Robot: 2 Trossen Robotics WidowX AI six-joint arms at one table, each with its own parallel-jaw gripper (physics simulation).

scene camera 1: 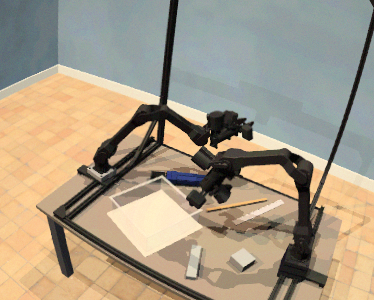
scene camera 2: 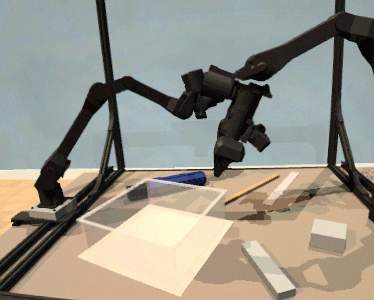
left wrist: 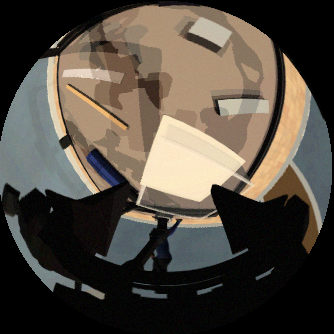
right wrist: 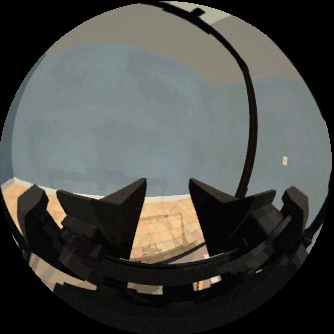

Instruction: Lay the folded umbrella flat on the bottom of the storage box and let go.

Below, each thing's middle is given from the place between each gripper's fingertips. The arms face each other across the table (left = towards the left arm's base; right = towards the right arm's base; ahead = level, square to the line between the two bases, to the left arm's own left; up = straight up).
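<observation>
Clear storage box [scene camera 2: 159, 229]: 14 cm to the right of my left hand, 6 cm ahead of it, 12 cm below it.
My right hand is 28 cm above the clear storage box, 47 cm short of it and 15 cm to the left of it.
</observation>
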